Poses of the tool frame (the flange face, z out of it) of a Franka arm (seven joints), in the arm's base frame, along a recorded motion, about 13 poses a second.
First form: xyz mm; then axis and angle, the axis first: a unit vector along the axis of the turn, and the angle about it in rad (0 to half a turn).
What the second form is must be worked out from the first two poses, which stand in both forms.
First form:
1: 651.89 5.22 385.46 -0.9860 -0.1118 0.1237 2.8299
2: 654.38 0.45 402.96 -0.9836 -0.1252 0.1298 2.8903
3: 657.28 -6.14 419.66 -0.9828 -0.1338 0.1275 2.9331
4: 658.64 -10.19 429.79 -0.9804 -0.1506 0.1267 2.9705
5: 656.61 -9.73 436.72 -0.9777 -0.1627 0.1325 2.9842
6: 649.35 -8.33 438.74 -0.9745 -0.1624 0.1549 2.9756
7: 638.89 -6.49 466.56 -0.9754 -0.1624 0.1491 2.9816
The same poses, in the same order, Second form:
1: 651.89 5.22 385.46 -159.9 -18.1 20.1
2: 654.38 0.45 402.96 -162.9 -20.7 21.5
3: 657.28 -6.14 419.66 -165.2 -22.5 21.4
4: 658.64 -10.19 429.79 -166.9 -25.6 21.6
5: 656.61 -9.73 436.72 -167.2 -27.8 22.7
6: 649.35 -8.33 438.74 -166.1 -27.7 26.4
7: 638.89 -6.49 466.56 -166.6 -27.7 25.5
